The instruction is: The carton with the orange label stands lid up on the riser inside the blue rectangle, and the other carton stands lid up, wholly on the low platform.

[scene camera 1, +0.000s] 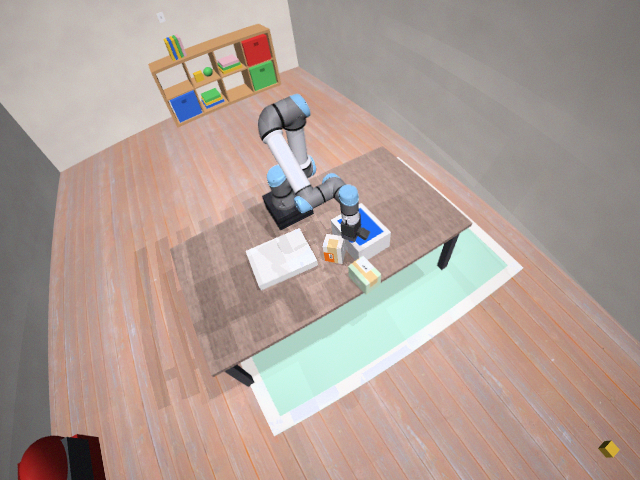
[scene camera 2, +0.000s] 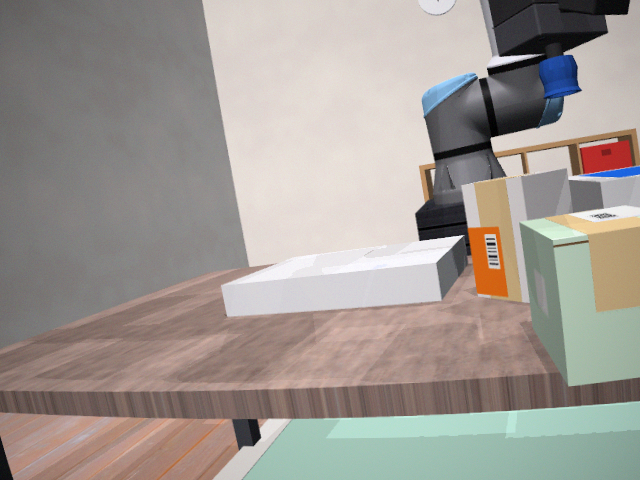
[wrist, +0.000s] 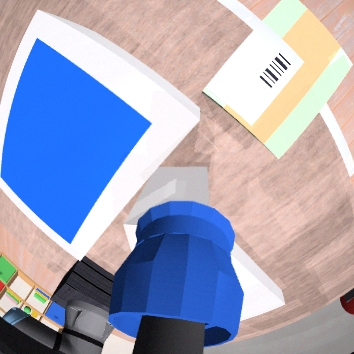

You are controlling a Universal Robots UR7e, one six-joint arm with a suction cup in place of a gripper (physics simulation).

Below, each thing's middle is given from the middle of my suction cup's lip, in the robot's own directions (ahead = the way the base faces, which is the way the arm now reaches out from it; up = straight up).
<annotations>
Right now the pale green carton (scene camera 2: 575, 263) is 17 cm below my suction cup, 11 cm ahead of it and 3 cm to the right of it. Also, from my suction cup: riser with blue rectangle (scene camera 2: 606, 189) 16 cm below, 13 cm to the left, 9 cm behind; low white platform (scene camera 2: 423, 271) 27 cm to the right, 27 cm behind, 19 cm below.
</annotations>
